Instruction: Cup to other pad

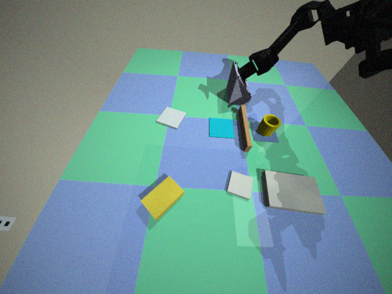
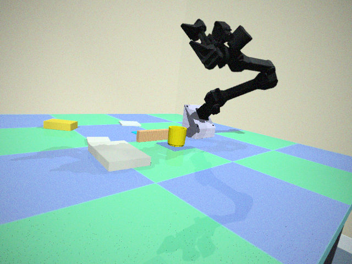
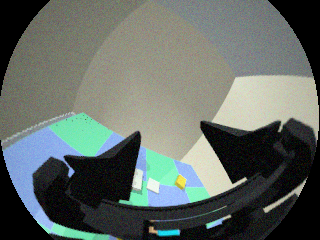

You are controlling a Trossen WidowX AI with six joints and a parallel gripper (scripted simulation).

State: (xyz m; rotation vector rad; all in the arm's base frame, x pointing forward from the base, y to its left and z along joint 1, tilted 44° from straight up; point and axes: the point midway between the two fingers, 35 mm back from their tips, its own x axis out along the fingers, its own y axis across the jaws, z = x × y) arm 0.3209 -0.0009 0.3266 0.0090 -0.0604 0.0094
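Now: the yellow cup 90 mm behind my gripper tip, 90 mm to the right of it and 350 mm below it. Also, from my gripper tip: small grey tile (180 mm ahead, 200 mm to the right, 380 mm below); blue-grey pad (80 mm behind, 90 mm to the right, 390 mm below); brown wooden bar (70 mm behind, 190 mm to the right, 370 mm below).
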